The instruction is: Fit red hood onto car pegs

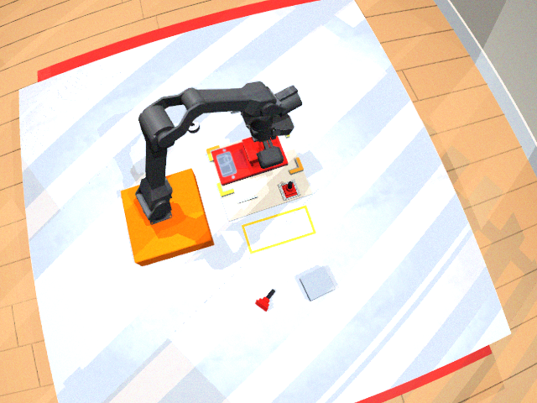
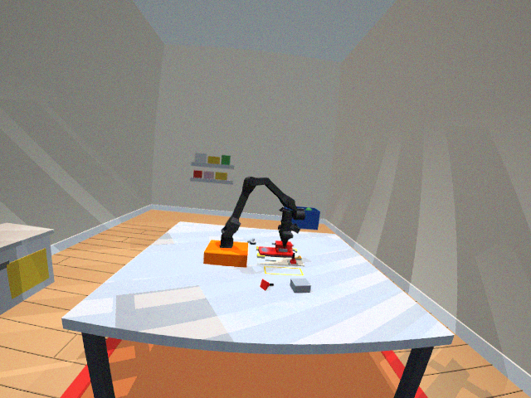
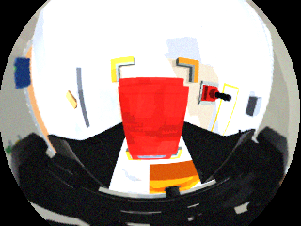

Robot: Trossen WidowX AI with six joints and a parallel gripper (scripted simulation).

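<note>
My gripper tip is now 40 mm above the engine block and 10 mm to the right of it. Also, from my gripper tip: red hood: 10 mm above; grey bar: 170 mm to the left, 50 mm below, 30 mm ahead; tan chip: 210 mm to the left, 60 mm below, 40 mm ahead.
</note>
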